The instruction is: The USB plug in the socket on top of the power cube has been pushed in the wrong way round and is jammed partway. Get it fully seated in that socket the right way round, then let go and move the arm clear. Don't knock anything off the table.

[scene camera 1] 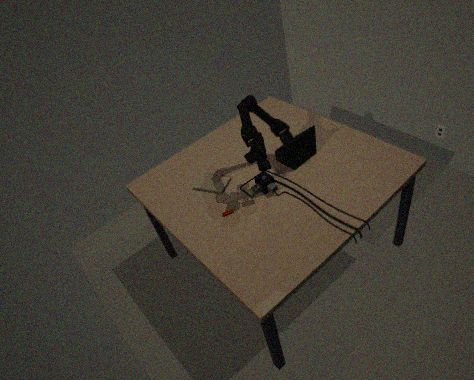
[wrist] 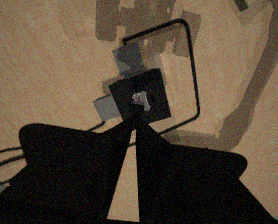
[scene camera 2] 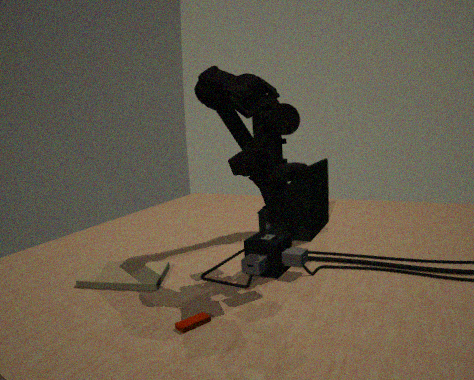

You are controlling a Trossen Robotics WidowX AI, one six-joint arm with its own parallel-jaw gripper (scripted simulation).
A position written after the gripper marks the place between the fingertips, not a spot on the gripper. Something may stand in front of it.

Observation:
The gripper (scene camera 2: 271, 210) carries a USB plug.
The gripper shows as well in the wrist view (wrist: 135, 122).

